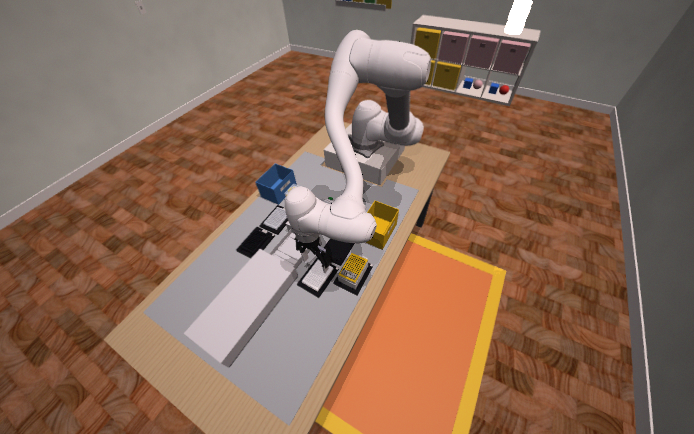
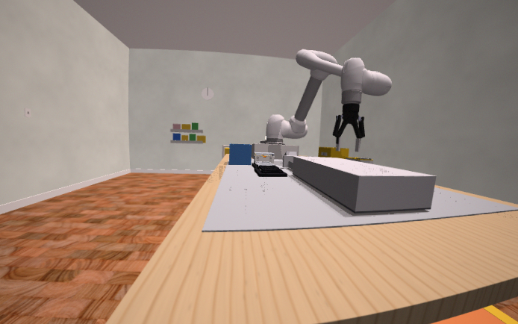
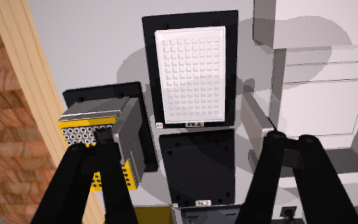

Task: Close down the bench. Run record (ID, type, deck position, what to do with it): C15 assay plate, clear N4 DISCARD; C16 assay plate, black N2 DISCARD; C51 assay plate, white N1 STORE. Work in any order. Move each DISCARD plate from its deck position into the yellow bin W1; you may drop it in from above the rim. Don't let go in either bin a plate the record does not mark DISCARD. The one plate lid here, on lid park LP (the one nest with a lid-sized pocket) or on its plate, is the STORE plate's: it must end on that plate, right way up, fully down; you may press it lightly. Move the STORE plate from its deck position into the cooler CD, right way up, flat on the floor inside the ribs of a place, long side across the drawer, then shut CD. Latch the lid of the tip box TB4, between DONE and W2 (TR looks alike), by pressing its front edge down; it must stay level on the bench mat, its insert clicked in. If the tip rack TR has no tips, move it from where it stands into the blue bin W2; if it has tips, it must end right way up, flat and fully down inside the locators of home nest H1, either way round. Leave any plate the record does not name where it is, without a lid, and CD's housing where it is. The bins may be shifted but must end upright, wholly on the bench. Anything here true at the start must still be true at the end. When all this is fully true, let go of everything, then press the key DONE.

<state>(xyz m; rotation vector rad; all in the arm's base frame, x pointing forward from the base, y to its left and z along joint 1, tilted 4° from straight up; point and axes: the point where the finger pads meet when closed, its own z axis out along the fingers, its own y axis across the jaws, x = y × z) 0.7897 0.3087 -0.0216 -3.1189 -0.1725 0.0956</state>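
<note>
The plate lid lies 11 cm below my hand. From my hand the other things lie so: yellow tip rack 11 cm behind, 11 cm to the left, 8 cm below; then cooler drawer 19 cm to the right, 11 cm below; then white plate 12 cm below.
</note>
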